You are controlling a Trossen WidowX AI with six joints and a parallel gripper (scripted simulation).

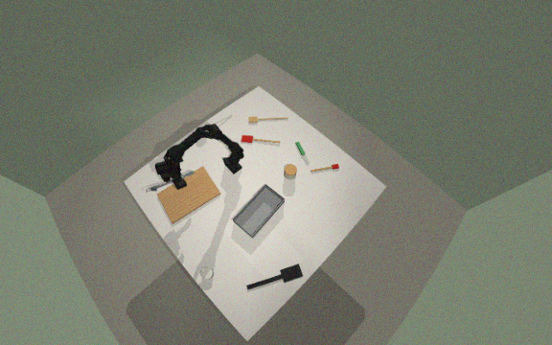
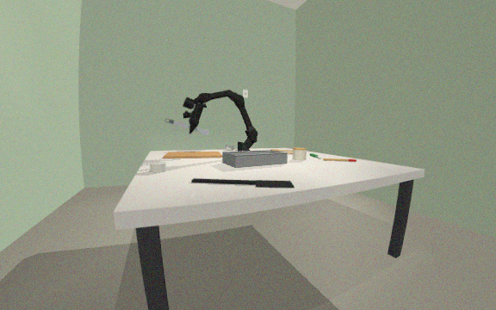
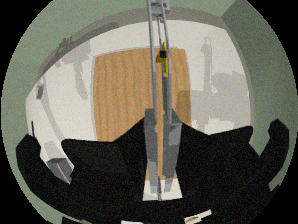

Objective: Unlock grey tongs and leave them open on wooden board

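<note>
Now: the wooden board 14 cm below my gripper tip, 3 cm ahead of it and 2 cm to the left of it. Also, from my gripper tip: white roll 52 cm ahead, 16 cm to the right, 13 cm below; grey roasting tin 42 cm ahead, 30 cm to the left, 12 cm below; tan cup 63 cm to the left, 35 cm ahead, 11 cm below.
</note>
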